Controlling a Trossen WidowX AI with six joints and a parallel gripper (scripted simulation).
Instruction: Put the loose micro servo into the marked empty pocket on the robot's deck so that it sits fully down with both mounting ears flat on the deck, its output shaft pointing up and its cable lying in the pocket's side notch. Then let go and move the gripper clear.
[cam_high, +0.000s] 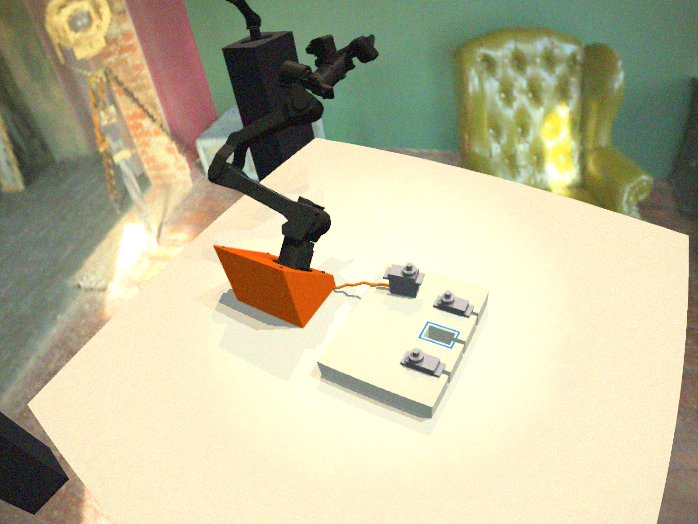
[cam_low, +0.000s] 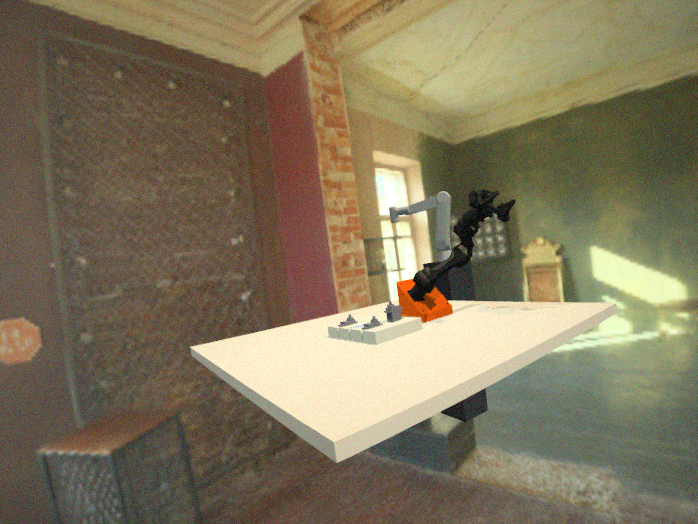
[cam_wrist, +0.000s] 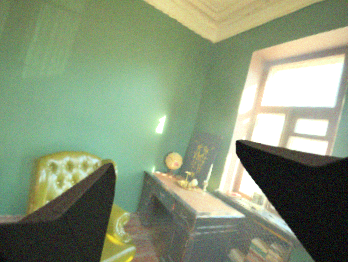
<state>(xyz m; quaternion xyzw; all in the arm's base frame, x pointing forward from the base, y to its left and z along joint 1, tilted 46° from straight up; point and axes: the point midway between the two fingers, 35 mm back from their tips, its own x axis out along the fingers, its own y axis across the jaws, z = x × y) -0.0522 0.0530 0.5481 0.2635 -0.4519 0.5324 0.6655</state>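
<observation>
My gripper tip is now 310 mm short of the pale deck, 440 mm to the left of it and 430 mm above it.
</observation>
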